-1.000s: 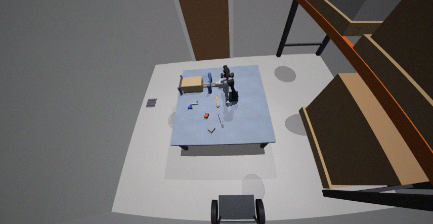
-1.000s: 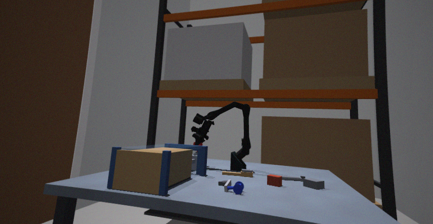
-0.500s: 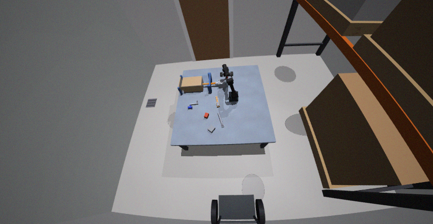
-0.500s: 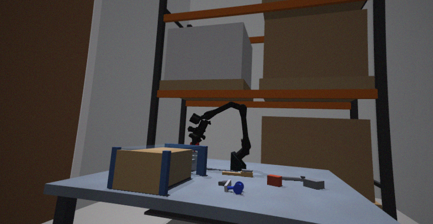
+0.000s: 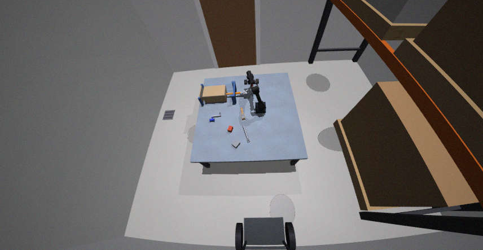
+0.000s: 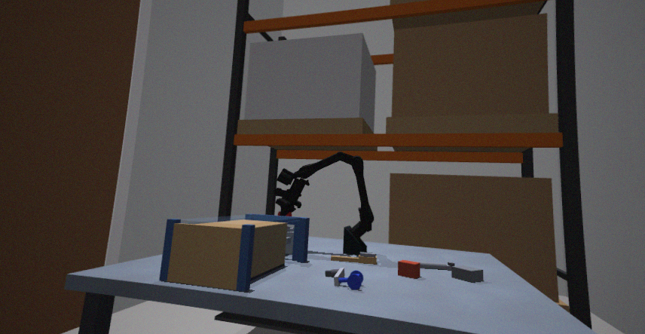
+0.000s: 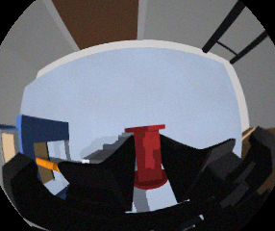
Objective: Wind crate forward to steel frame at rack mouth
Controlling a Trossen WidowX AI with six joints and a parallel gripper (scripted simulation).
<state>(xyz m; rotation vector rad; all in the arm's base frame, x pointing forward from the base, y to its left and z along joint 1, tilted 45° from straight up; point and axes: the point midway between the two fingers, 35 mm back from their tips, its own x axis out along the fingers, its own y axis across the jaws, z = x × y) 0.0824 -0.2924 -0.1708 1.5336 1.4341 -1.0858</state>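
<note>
Now: gripper tip 3 cm short of the winch handle, 4 cm to the right of it and 3 cm above it. From my gripper tip the other things lie so: blue frame: 24 cm ahead, 7 cm to the left, 3 cm below; red knob: 2 cm to the left; grey winch: 6 cm ahead, 7 cm to the left, 10 cm below.
</note>
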